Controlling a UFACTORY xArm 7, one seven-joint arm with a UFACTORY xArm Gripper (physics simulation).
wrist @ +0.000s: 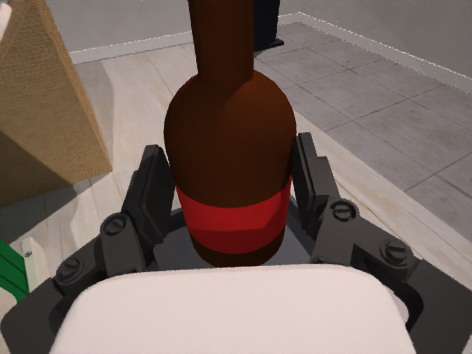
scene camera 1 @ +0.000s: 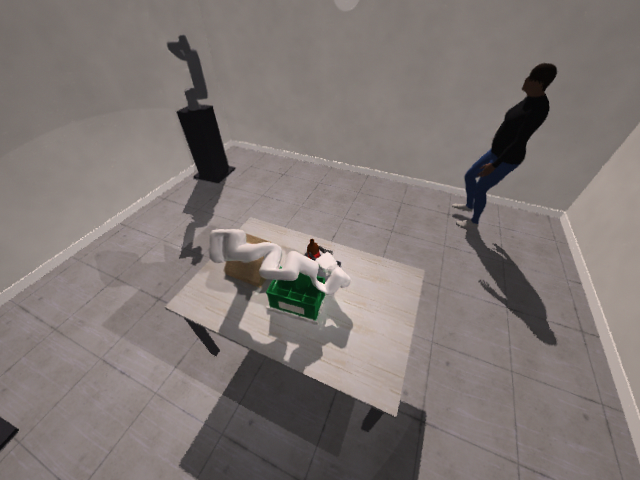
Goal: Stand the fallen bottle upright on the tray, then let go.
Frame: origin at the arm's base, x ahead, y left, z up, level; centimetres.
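Seen in the pictures: gripper, between the fingertips: (wrist: 229,158) (scene camera 1: 314,250).
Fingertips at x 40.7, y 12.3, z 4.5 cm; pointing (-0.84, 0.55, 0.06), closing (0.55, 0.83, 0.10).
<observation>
Pixels of each thing's middle, then the offset from my fingertips to it. "pt": a spot on its surface instead. Level surfaces: height alone.
- brown bottle, middle of its body: (wrist: 231,147) (scene camera 1: 313,249) dx -1.2, dy +0.8, dz -0.5 cm
- dark grey tray, a spot on its surface: (wrist: 175,252) pt dx -7.5, dy -3.0, dz -19.0 cm
- green crate, middle of its body: (scene camera 1: 297,293) dx -1.0, dy -25.8, dz -10.8 cm
- table, height of its surface: dz -19.5 cm
The brown bottle (scene camera 1: 312,246) (wrist: 230,135) with a red label is upright or nearly so, its neck pointing up. My gripper (scene camera 1: 314,253) (wrist: 229,158) is shut on the bottle, with one dark finger on each side of its body, above and beside the label. The dark grey tray (wrist: 175,252) shows behind and below the bottle's lower end in the wrist view. My gripper's white body hides the near part of the tray, and whether the bottle's base touches the tray cannot be told. In the scene view the arm and the gripper largely hide the tray.
A green crate (scene camera 1: 312,308) (wrist: 10,270) with compartments stands on the table (scene camera 1: 377,320) in front of the arm. A brown wooden box (scene camera 1: 241,271) (wrist: 45,110) stands beside the arm's base. The table's far edge runs behind the bottle. A person (scene camera 1: 522,129) stands on the floor beyond the table.
</observation>
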